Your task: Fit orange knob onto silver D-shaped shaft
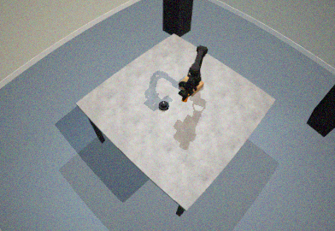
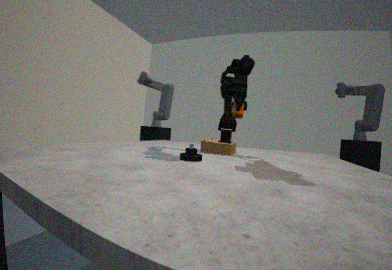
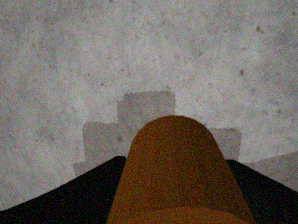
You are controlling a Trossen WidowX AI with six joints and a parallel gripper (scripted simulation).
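The orange knob lies 10 mm behind my gripper tip and 30 mm above it. From my gripper tip the other things lie so: round black pedestal (70 mm ahead, 160 mm to the right, 150 mm below).
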